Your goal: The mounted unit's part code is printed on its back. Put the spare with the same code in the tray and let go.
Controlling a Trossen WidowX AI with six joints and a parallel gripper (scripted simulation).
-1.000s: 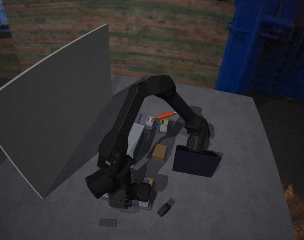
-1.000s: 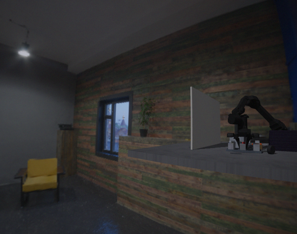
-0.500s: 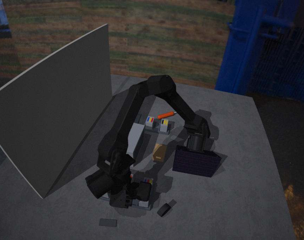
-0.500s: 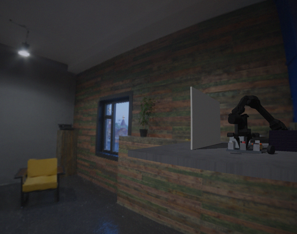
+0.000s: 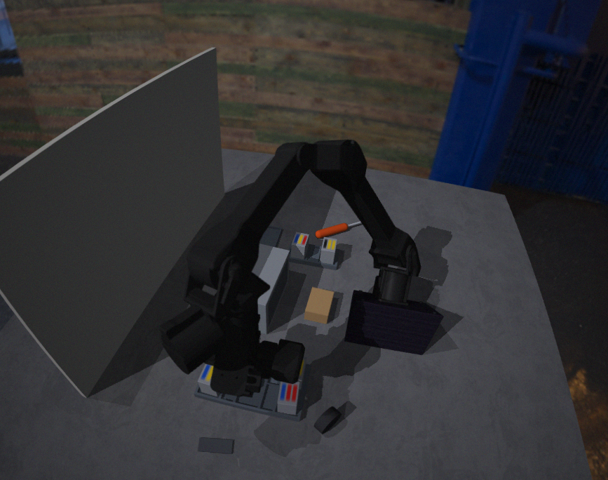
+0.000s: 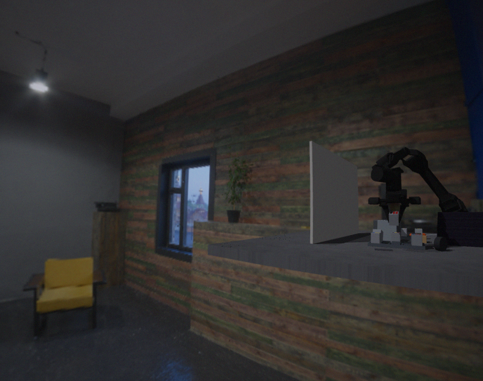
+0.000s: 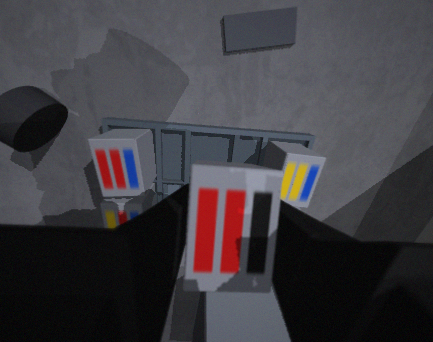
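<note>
My gripper tip is now 43 cm to the left of the tray, 9 cm above it and 5 cm short of it. From my gripper tip the other things lie so: grey mounted unit (23 cm to the right, 4 cm below, 2 cm ahead); then dark tape roll (15 cm behind, 7 cm below, 4 cm to the left); then grey rack (9 cm below, 4 cm to the right, 1 cm behind).
</note>
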